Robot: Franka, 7 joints.
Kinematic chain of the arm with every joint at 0, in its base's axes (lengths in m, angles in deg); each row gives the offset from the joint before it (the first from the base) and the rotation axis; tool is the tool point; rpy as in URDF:
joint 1: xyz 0 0 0.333 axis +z
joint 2: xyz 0 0 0 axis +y
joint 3: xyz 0 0 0.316 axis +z
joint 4: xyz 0.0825 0 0 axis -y
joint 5: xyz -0.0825 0 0.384 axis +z
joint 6: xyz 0 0 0 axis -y
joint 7: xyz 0.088 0 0 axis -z
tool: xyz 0 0 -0.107 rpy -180 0 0
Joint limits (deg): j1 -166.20..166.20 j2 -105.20..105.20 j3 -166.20..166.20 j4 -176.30..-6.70 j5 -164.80..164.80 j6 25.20..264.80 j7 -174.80..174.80
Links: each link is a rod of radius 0.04 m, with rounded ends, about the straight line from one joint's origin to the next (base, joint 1, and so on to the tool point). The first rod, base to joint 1, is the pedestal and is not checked.
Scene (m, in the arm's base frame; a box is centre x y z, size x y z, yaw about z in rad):
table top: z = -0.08
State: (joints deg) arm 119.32 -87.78 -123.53 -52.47 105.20 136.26 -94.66
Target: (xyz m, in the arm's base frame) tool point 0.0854 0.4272 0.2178
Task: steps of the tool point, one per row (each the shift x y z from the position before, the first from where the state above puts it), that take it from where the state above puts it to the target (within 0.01 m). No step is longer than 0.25 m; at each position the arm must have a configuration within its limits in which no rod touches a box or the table.
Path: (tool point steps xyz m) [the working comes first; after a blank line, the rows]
Joints at the target: 155.68 -103.22 -108.38 -145.86 104.03 137.97 -94.66
Straight joint move there: clear.

1: 0.0411 0.1907 -0.0547
2: -0.0136 0.1959 -0.0291
3: -0.0657 0.1811 -0.0034
4: -0.1094 0.1490 0.0208
5: -0.1398 0.1032 0.0410
6: -0.1536 0.0492 0.0560
7: -0.1496 -0.0068 0.0641

